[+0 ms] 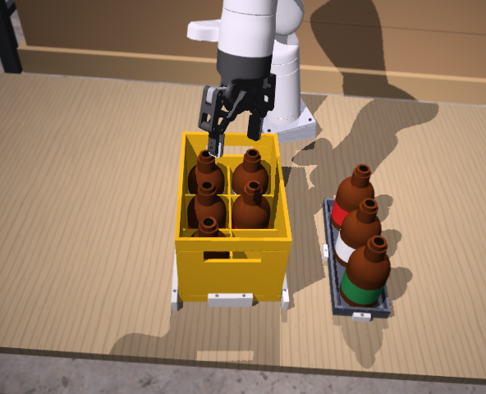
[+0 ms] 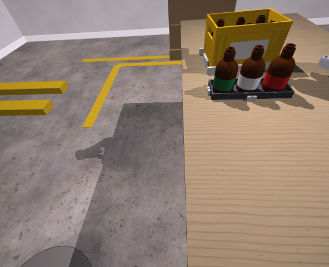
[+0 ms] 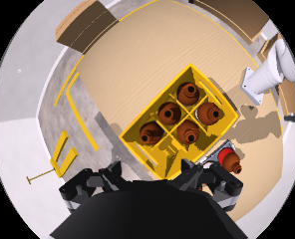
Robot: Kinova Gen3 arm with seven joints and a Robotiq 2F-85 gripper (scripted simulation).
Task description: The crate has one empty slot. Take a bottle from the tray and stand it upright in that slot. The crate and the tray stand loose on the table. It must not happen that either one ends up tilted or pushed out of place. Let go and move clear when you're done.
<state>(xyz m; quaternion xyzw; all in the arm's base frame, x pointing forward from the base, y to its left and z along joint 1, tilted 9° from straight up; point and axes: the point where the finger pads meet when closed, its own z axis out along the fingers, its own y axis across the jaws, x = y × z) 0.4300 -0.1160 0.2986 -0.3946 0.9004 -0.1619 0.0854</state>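
Right now the green-banded bottle is 8 cm ahead of my hand, 24 cm to the left of it and 22 cm below it. The rest, counted from my hand: red-labelled bottle: 10 cm behind, 26 cm to the left, 22 cm below; tray: 1 cm behind, 25 cm to the left, 29 cm below; yellow crate: 6 cm behind, 22 cm below.
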